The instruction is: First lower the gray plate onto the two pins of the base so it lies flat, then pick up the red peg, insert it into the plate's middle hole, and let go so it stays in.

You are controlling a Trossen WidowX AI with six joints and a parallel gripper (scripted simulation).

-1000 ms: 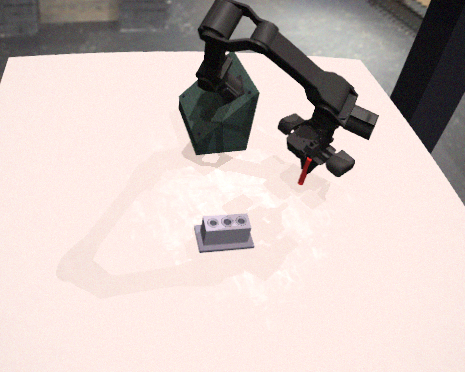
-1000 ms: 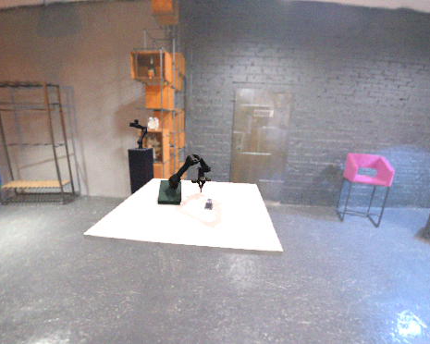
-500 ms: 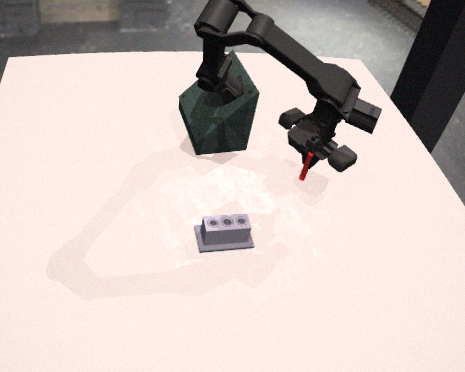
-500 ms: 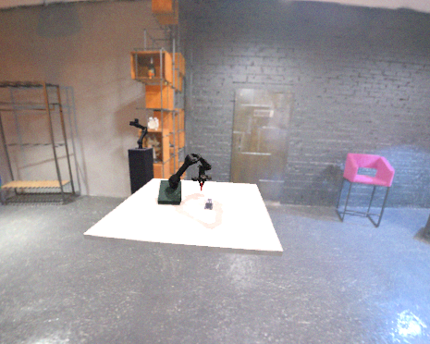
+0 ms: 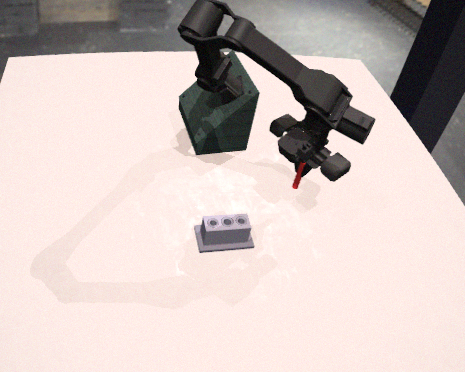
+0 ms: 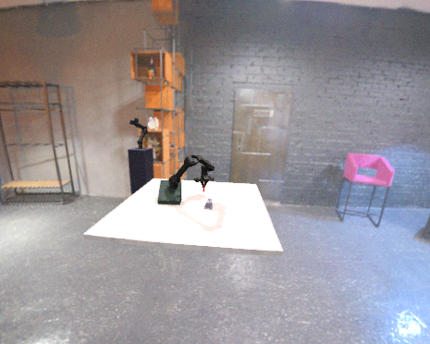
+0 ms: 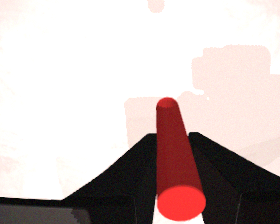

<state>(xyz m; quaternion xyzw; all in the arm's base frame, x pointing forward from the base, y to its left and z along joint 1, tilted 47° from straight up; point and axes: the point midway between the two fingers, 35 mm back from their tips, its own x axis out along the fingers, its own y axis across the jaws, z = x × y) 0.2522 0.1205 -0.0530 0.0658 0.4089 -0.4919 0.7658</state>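
My gripper tip is now 160 mm to the left of the gray plate, 90 mm short of it and 70 mm above it. The rest, counted from my gripper tip: base: 160 mm to the right, 110 mm below, 90 mm ahead; red peg: right at my gripper tip.
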